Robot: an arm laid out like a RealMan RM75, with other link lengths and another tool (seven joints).
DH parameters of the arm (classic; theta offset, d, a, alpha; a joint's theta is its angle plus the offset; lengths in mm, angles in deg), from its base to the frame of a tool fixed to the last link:
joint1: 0 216.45 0 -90
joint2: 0 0 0 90
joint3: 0 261.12 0 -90
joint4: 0 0 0 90
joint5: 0 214.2 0 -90
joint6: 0 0 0 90
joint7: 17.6 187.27 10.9 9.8
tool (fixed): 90 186.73 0 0
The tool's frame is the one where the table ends.
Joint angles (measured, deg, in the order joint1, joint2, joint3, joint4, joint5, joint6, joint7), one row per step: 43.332, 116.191, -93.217, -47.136, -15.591, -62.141, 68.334; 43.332, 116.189, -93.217, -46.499, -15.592, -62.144, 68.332; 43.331, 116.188, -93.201, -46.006, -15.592, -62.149, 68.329; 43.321, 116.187, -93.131, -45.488, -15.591, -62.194, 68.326; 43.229, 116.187, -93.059, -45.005, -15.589, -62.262, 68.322; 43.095, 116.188, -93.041, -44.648, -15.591, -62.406, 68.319; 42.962, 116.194, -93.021, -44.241, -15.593, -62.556, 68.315; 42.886, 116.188, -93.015, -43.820, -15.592, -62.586, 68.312; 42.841, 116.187, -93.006, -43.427, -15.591, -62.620, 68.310; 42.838, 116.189, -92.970, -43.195, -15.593, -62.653, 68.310; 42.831, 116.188, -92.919, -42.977, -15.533, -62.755, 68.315
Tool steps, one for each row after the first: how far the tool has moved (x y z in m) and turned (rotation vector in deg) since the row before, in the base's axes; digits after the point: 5 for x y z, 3 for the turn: 0.00421, 0.00294, -0.00245, -0.176, -0.221, -0.567; 0.00330, 0.00230, -0.00176, -0.125, -0.159, -0.445; 0.00352, 0.00242, -0.00134, -0.097, -0.120, -0.463; 0.00400, 0.00235, -0.00114, -0.085, -0.097, -0.493; 0.00323, 0.00125, -0.00095, -0.085, -0.063, -0.326; 0.00353, 0.00140, -0.00113, -0.101, -0.073, -0.365; 0.00353, 0.00188, -0.00146, -0.110, -0.133, -0.428; 0.00304, 0.00164, -0.00134, -0.104, -0.116, -0.369; 0.00156, 0.00094, -0.00055, -0.044, -0.045, -0.195; 0.00129, 0.00073, 0.00009, -0.031, 0.051, -0.151
